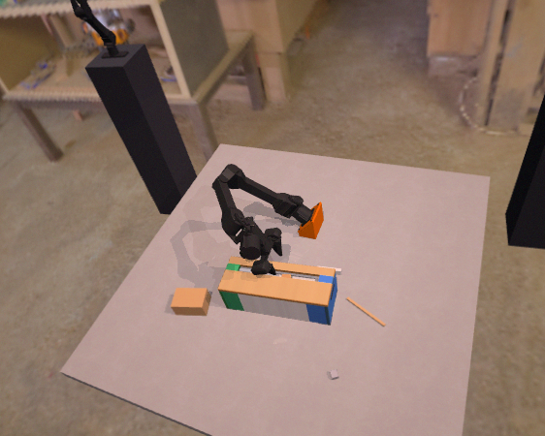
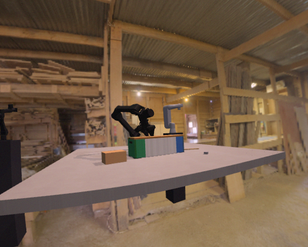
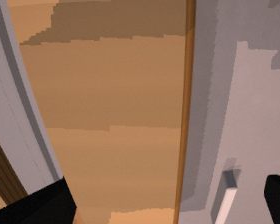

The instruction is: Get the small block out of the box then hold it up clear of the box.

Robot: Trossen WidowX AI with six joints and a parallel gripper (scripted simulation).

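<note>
Now: the box 5 cm below my gripper tip, 3 cm ahead of it and 1 cm to the left of it. Also, from my gripper tip: thin wooden stick: 32 cm to the left, 11 cm below, 7 cm ahead; then small orange block: 4 cm to the left, 4 cm ahead, 2 cm below; then grey cube: 31 cm ahead, 25 cm to the left, 10 cm below.
</note>
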